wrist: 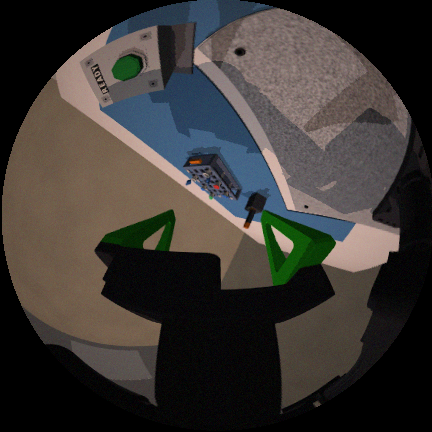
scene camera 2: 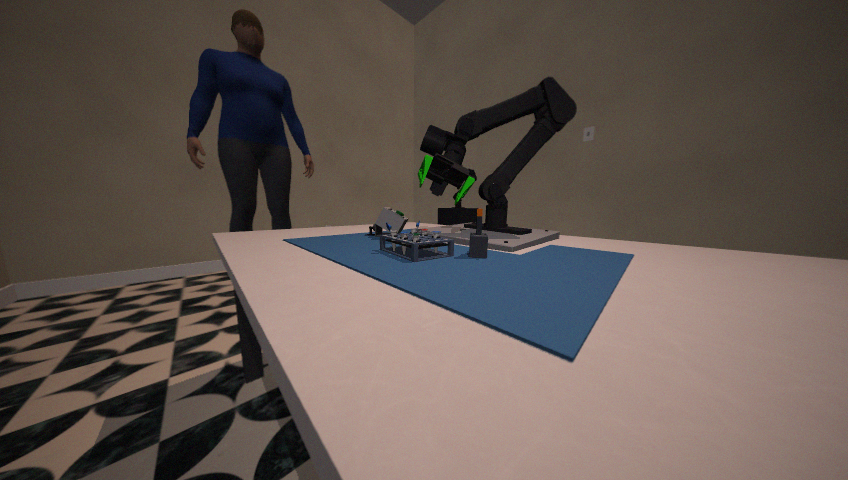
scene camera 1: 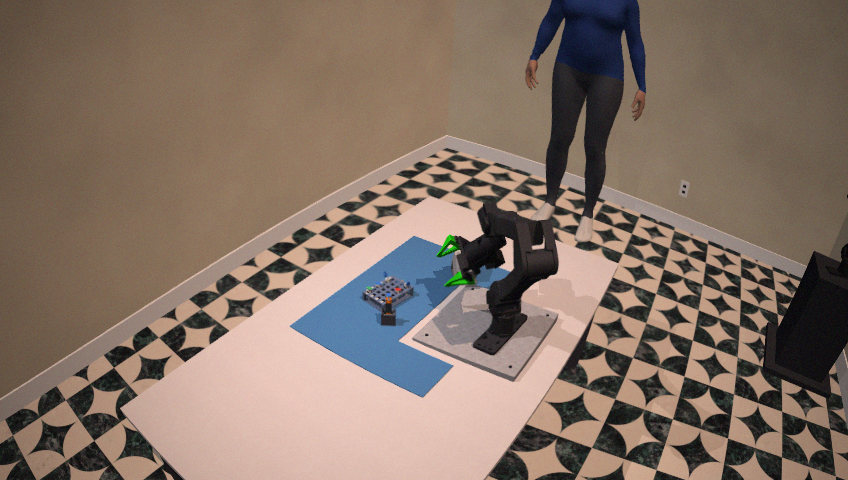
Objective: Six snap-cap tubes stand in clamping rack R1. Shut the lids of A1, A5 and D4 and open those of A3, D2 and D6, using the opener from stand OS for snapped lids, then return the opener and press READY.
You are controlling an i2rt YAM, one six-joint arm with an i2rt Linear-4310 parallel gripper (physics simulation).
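Places are measured from the arm's base along level axes (x back, y left, z down), in metres.
Where they show: gripper, fingertip midpoint: (wrist: 217,214) (scene camera 2: 438,194) (scene camera 1: 441,271); arm's base at its link origin: (scene camera 2: 495,229) (scene camera 1: 501,332).
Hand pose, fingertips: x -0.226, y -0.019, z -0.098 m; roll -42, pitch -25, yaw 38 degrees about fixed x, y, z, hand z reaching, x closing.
Note:
Things, the pixels of their top centre, and the offset from my fingertips. Level surfaces: height alone.
- Rack R1 at its top centre: (scene camera 2: 413,222) (wrist: 203,192) (scene camera 1: 389,281) dx -0.132, dy +0.068, dz +0.059 m
- opener at its top centre: (scene camera 2: 479,208) (wrist: 245,227) (scene camera 1: 388,298) dx -0.056, dy +0.164, dz +0.032 m
- READY box at its top centre: (wrist: 96,82) (scene camera 2: 392,207) (scene camera 1: 466,253) dx -0.023, dy -0.173, dz +0.033 m
- green button at its top centre: (wrist: 117,72) dx -0.007, dy -0.157, dz +0.042 m
- blue mat at its surface level: dz +0.117 m
- pale table at its surface level: dz +0.120 m
Rack R1 (scene camera 1: 387,292) (scene camera 2: 415,245) (wrist: 212,177), a grey grid rack with small tubes and coloured lids, stands on the blue mat. Some lids stick up; which tubes are open is too small to tell. The opener (scene camera 1: 388,305) (scene camera 2: 479,221) (wrist: 249,218), black with an orange tip, stands upright in its dark stand OS (scene camera 1: 387,318) (scene camera 2: 478,245) (wrist: 256,201) beside the rack. The READY box (scene camera 2: 390,220) (wrist: 150,75) has a green button (wrist: 127,67); the arm largely hides it in scene camera 1. My gripper (scene camera 1: 447,261) (scene camera 2: 439,184) (wrist: 217,214) is open and empty, above the table.
The blue mat (scene camera 1: 351,333) (scene camera 2: 535,297) (wrist: 172,127) lies on the pale table (scene camera 1: 267,386) (scene camera 2: 428,356). The arm's base stands on a grey plate (scene camera 1: 440,333) (scene camera 2: 535,238) (wrist: 300,65) beside the mat. A person (scene camera 1: 589,89) (scene camera 2: 252,118) stands behind the table.

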